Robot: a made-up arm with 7 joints.
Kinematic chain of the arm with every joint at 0, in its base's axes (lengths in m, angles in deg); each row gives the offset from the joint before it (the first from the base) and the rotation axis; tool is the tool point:
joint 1: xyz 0 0 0.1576 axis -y
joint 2: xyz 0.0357 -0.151 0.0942 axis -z
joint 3: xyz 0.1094 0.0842 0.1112 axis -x
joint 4: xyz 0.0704 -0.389 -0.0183 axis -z
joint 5: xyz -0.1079 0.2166 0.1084 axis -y
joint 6: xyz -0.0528 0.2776 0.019 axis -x
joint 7: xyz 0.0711 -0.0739 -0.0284 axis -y
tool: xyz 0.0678 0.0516 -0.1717
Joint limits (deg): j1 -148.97..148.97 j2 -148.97..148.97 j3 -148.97..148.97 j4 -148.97..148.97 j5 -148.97..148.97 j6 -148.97..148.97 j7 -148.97..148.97
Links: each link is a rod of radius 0.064 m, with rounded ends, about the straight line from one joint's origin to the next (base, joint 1, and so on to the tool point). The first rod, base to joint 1, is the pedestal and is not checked.
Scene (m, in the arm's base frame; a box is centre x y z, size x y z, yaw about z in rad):
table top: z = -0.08
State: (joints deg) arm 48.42 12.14 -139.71 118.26 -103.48 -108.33 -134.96
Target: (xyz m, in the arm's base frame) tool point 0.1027 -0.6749 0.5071
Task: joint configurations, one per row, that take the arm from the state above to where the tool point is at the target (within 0.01 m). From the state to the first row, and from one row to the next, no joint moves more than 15 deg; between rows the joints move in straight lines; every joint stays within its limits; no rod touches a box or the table.
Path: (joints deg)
1: 58.57 24.61 -129.51 104.83 -98.70 -109.66 -134.17
2: 68.72 37.07 -119.31 91.40 -93.92 -110.99 -133.38
3: 78.86 49.54 -109.11 77.97 -89.14 -112.32 -132.60

